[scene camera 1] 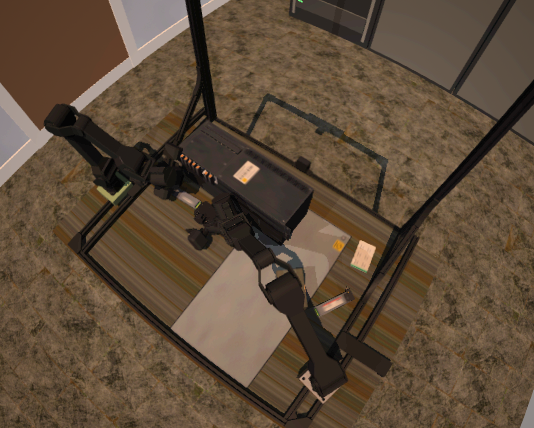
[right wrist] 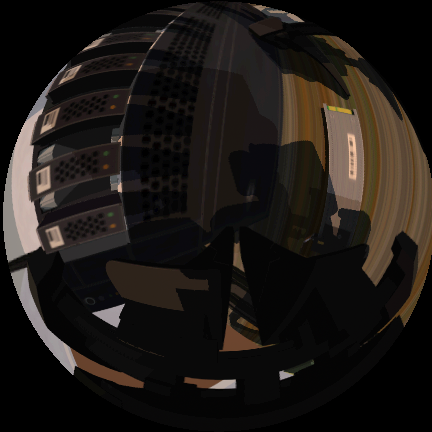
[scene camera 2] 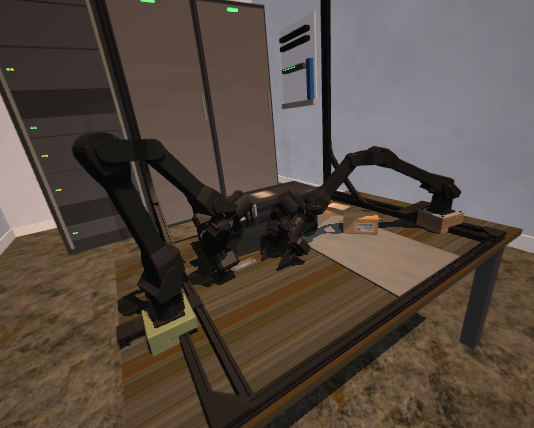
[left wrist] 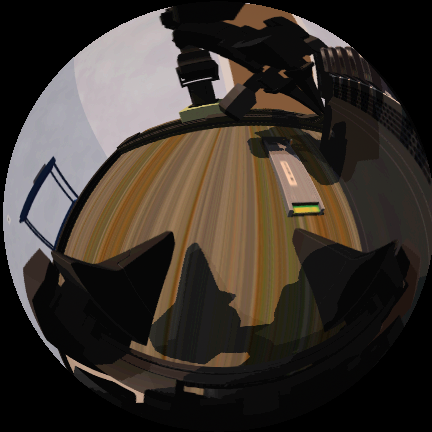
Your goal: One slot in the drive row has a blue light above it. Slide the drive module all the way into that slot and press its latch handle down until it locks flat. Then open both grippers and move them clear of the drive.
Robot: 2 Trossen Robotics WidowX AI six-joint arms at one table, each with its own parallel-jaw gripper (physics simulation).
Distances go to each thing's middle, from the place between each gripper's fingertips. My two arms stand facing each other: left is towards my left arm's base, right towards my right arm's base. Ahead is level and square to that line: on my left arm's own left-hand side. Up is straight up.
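Scene:
Left gripper: I see my left gripper 320 mm to the right of the grey mat (scene camera 1: 230,322) and 10 mm above it. By its middle, the grey mat is nearer to my left gripper than to my right hand.
Right hand: the grey mat is 470 mm to the left of my right hand, 100 mm ahead of it and 60 mm below it.

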